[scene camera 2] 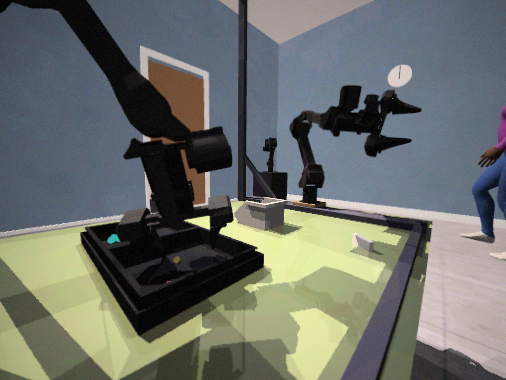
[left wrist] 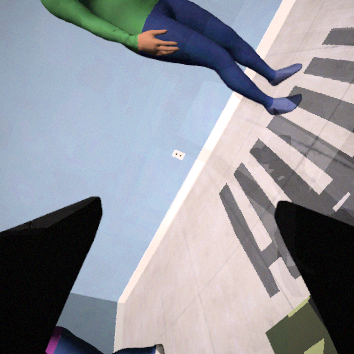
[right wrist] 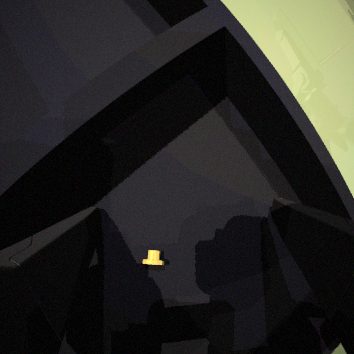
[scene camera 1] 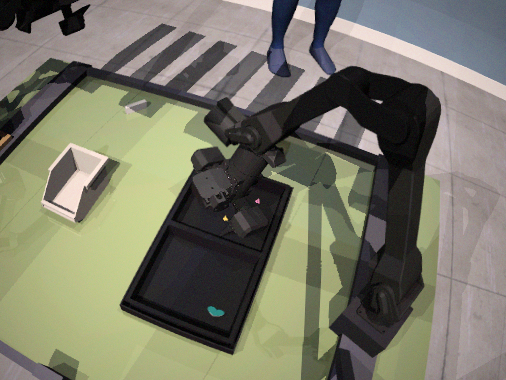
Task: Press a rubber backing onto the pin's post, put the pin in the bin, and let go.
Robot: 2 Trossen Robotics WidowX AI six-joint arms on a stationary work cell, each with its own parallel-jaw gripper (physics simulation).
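Where they show: left gripper, between the fingertips: [scene camera 2: 416, 125] [left wrist: 189, 207]; right gripper, between the fingertips: [scene camera 2: 189, 252] [right wrist: 187, 211] [scene camera 1: 210, 215]; left arm's base, origin of its link: [scene camera 2: 309, 201]; right arm's base, origin of its link: [scene camera 1: 379, 311].
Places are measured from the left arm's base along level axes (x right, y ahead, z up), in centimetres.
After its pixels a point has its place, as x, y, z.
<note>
A teal heart-shaped pin [scene camera 1: 215, 311] {9.7, 68.3, -1.9} [scene camera 2: 114, 239] {9.4, 68.4, -2.0} lies in one compartment of the black tray [scene camera 1: 177, 327] {15.1, 63.6, -2.9} [scene camera 2: 200, 292] {-21.4, 64.2, -1.8}; its post is not visible. A small yellow hat-shaped backing [scene camera 1: 225, 218] {-9.2, 62.1, -2.0} [scene camera 2: 176, 260] {-9.6, 62.2, -2.2} [right wrist: 154, 258] {-9.3, 62.0, -2.0} lies in the other compartment, with a tiny pink piece [scene camera 1: 257, 201] [scene camera 2: 168, 282]. My right gripper [right wrist: 187, 211] {-8.4, 59.2, -2.0} is open and empty, low in that compartment; the yellow backing shows between its spread fingers in the right wrist view. My left gripper [scene camera 2: 415, 125] {-35.3, 8.6, 26.1} [left wrist: 189, 207] {-35.3, 8.6, 26.1} is open and empty, high up, away from the tray. The pale bin [scene camera 1: 90, 197] {0.1, 35.7, -0.4} [scene camera 2: 270, 216] {-6.6, 33.0, 0.5} stands upright.
A small white block [scene camera 1: 136, 106] {-29.4, 28.1, -1.6} [scene camera 2: 363, 242] {-30.3, 28.6, -1.8} lies near the table edge. The tray's raised walls and its divider [scene camera 1: 215, 236] {-3.0, 62.6, 0.6} surround the right gripper's work area. A dark frame [scene camera 1: 185, 97] {-38.0, 37.7, -1.4} borders the table. People stand beyond it.
</note>
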